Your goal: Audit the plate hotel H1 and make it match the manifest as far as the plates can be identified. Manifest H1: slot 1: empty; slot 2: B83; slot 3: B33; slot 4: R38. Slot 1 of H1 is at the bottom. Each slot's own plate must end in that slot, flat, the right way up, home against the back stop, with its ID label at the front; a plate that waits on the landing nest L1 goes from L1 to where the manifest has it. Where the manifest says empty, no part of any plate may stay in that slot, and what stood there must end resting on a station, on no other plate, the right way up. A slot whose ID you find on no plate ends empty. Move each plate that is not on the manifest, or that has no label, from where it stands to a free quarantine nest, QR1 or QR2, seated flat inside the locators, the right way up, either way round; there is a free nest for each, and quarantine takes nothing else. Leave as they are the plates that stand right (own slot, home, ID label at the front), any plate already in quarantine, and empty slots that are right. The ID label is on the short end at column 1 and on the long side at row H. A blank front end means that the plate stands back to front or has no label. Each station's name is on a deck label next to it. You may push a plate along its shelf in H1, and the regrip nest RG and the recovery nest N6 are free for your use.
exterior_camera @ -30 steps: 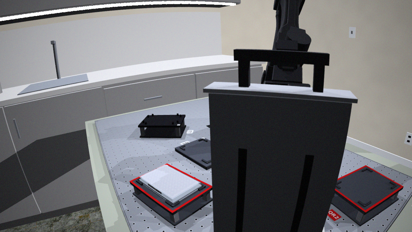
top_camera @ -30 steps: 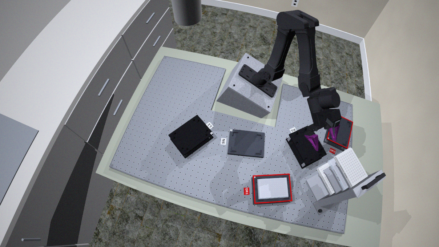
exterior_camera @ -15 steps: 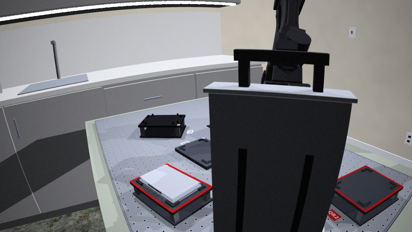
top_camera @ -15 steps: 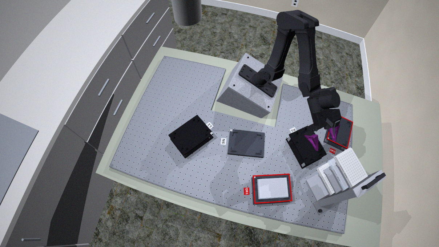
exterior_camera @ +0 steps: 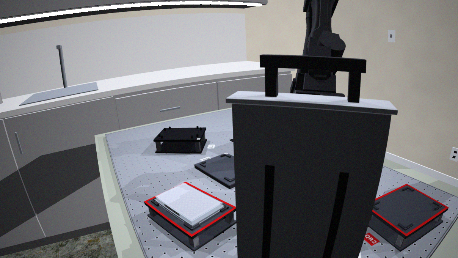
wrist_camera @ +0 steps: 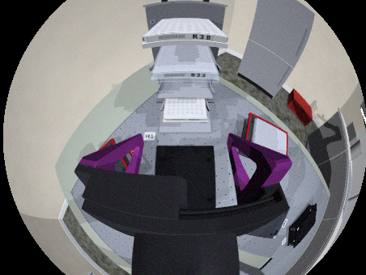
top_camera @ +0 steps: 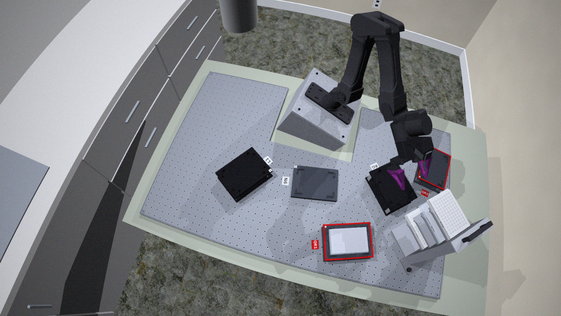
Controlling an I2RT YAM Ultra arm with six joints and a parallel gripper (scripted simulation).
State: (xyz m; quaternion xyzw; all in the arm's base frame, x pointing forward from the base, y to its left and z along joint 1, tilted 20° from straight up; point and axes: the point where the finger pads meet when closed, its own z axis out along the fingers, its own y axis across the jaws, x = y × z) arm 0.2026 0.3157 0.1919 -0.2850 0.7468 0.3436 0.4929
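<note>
Now: the regrip nest RG 30 mm behind my hand, 30 mm to the right of it and 130 mm below it. From my hand the other things lie so: quarantine nest QR2: 190 mm behind, 120 mm to the left, 150 mm below; hotel H1: 140 mm ahead, 170 mm to the left, 30 mm below; plate labelled B33: 90 mm ahead, 110 mm to the left, 20 mm above.
</note>
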